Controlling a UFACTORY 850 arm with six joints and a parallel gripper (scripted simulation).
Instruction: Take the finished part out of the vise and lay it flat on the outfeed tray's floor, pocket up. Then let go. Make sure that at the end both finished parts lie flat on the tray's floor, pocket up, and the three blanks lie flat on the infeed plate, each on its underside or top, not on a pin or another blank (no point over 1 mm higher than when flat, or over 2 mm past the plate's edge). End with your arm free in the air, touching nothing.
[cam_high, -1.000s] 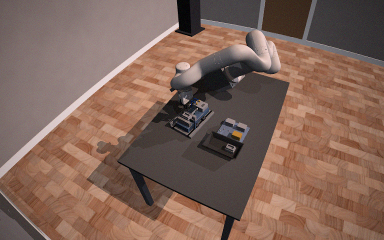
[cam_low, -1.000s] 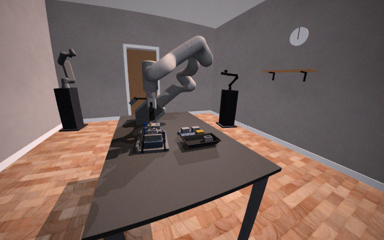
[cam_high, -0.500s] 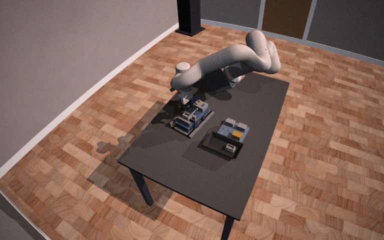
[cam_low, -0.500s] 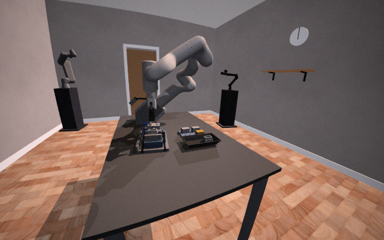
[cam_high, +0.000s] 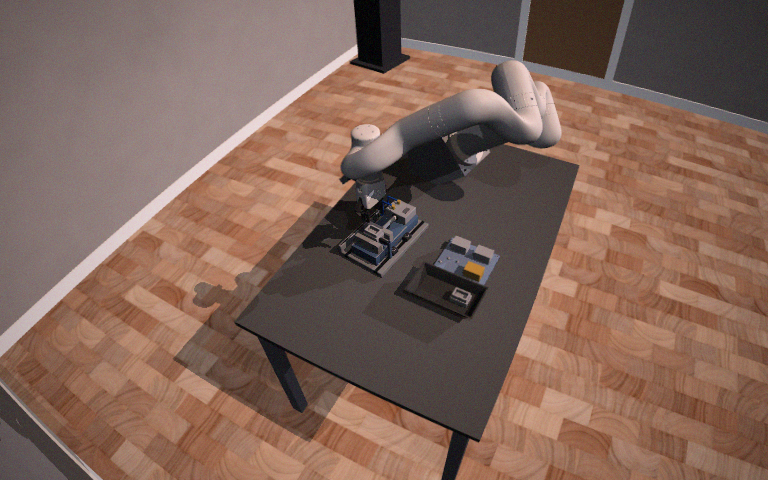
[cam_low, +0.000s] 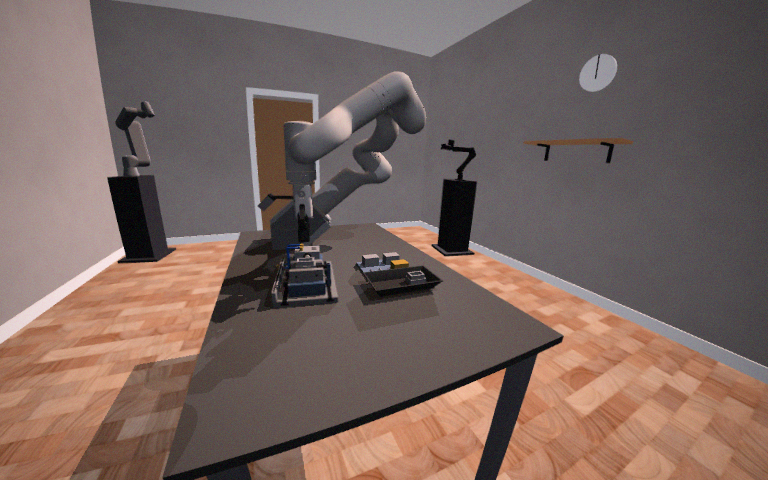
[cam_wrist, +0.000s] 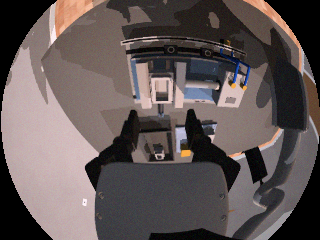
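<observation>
Right now my hand is 70 mm past the vise and 160 mm above it. Also, from my hand: blue plate (150 mm behind, 300 mm to the left, 200 mm below); then yellow block (110 mm behind, 350 mm to the left, 170 mm below).
</observation>
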